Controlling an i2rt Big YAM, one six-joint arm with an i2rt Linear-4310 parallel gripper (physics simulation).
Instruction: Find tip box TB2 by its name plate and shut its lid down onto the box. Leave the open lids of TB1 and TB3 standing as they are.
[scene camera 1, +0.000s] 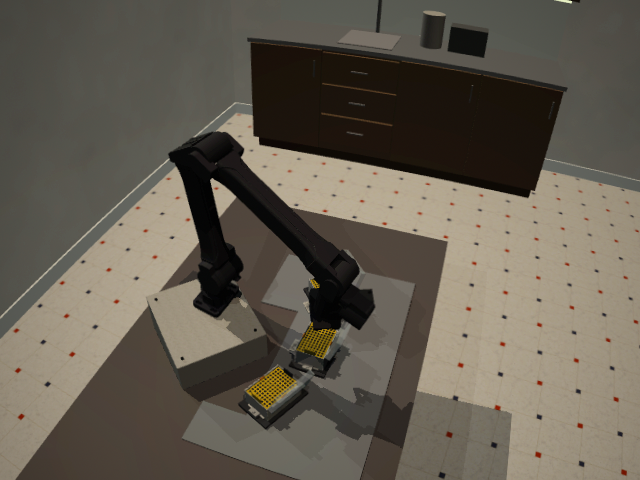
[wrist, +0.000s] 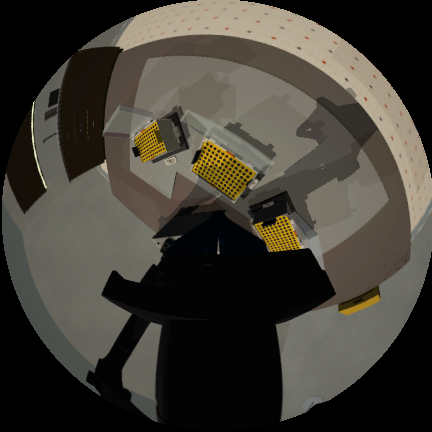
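Note:
I can see my gripper (wrist: 217, 215). There is a clear lid (wrist: 126, 120), another clear lid (wrist: 308, 238), and a further clear lid (wrist: 221, 136). A grey mat (scene camera 1: 334, 424) is visible to me too, and the wrist view (wrist: 332, 184) also shows that mat.

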